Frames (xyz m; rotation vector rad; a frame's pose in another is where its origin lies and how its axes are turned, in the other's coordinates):
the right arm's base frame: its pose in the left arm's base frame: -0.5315 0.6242 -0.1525 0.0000 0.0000 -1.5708
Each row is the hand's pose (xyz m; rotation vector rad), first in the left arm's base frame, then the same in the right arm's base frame.
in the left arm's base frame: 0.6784 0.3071 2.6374 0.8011 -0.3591 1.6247
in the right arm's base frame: 0.3171 1.2099 2.7899 -1.0663 -0.4062 -2.7767
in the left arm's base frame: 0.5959 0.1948 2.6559 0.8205 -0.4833 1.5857
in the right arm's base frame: 0.4294 1.1274 2.8084 -1.2059 -0.3119 -2.7563
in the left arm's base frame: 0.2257 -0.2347 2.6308 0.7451 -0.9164 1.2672
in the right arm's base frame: 0.8589 0.7572 2.7833 1.5603 -0.1609 2.5732
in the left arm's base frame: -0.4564 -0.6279 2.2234 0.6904 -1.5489 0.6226
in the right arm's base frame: 1.2521 0.0751 2.3759 1.8777 -0.7199 1.7162
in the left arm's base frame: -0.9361 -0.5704 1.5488 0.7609 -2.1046 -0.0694
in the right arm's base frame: 1.1946 -0.4046 1.7013 2.1319 -0.9997 0.7557
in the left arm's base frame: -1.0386 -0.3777 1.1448 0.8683 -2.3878 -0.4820
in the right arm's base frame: 1.0019 -0.5071 1.2973 2.2497 -1.0498 0.1764
